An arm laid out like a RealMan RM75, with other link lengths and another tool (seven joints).
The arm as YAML. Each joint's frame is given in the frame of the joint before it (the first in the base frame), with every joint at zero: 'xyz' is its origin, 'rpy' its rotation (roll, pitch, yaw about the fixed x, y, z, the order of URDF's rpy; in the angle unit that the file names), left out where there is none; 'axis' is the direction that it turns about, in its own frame. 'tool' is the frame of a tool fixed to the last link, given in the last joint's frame.
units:
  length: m
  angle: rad
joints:
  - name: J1
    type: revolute
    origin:
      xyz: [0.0, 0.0, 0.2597]
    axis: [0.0, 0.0, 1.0]
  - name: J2
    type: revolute
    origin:
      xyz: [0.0, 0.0, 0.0]
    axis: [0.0, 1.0, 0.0]
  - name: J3
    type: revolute
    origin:
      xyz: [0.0, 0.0, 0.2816]
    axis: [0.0, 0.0, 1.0]
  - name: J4
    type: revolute
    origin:
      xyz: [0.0, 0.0, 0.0]
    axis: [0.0, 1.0, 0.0]
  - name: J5
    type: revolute
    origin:
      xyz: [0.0, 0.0, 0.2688]
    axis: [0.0, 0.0, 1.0]
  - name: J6
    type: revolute
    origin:
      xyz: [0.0, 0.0, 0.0]
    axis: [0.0, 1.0, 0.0]
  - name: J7
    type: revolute
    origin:
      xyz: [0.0, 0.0, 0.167]
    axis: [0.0, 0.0, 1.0]
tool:
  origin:
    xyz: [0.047, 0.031, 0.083]
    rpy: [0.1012, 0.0, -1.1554]
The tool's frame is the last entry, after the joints.
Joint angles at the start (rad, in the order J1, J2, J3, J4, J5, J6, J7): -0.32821 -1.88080 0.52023 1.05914 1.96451 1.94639 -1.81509
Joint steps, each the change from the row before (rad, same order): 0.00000 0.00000 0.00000 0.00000 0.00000 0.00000 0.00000; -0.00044 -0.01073 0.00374 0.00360 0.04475 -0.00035 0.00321; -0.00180 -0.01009 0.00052 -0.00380 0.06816 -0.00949 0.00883; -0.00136 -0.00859 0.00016 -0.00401 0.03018 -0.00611 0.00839; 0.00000 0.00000 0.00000 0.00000 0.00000 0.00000 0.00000; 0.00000 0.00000 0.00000 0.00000 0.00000 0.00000 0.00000; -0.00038 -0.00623 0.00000 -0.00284 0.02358 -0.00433 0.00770; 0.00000 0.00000 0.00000 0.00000 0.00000 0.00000 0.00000; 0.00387 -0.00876 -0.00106 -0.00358 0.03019 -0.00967 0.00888; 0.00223 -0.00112 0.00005 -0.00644 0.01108 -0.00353 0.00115; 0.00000 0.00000 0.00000 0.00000 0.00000 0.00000 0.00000
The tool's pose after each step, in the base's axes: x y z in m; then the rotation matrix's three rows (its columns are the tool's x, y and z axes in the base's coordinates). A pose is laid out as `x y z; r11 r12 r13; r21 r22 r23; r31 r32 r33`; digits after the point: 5 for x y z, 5 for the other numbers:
-0.26793 0.36444 0.13151; -0.29413 0.93541 0.19619; 0.89051 0.19366 0.41168; 0.34709 0.29580 -0.88996
-0.27417 0.36245 0.12105; -0.30347 0.93808 0.16706; 0.89397 0.21964 0.39060; 0.32972 0.26788 -0.90528
-0.28634 0.36091 0.10816; -0.32140 0.93941 0.11919; 0.89337 0.25907 0.36711; 0.31399 0.22447 -0.92251
-0.29132 0.35994 0.10060; -0.32758 0.93930 0.10205; 0.89385 0.27309 0.35560; 0.30614 0.20771 -0.92905
-0.29132 0.35994 0.10060; -0.32758 0.93930 0.10205; 0.89385 0.27309 0.35560; 0.30614 0.20771 -0.92905
-0.29132 0.35994 0.10060; -0.32758 0.93930 0.10205; 0.89385 0.27309 0.35560; 0.30614 0.20771 -0.92905
-0.29542 0.35872 0.09493; -0.33138 0.93937 0.08811; 0.89441 0.28304 0.34629; 0.30035 0.19356 -0.93398
-0.29542 0.35872 0.09493; -0.33138 0.93937 0.08811; 0.89441 0.28304 0.34629; 0.30035 0.19356 -0.93398
-0.30267 0.35657 0.08781; -0.34207 0.93724 0.06761; 0.89170 0.30107 0.33798; 0.29642 0.17590 -0.93872
-0.30629 0.35535 0.08516; -0.35108 0.93436 0.06088; 0.88967 0.31260 0.33282; 0.29194 0.17101 -0.94102
-0.30629 0.35535 0.08516; -0.35108 0.93436 0.06088; 0.88967 0.31260 0.33282; 0.29194 0.17101 -0.94102

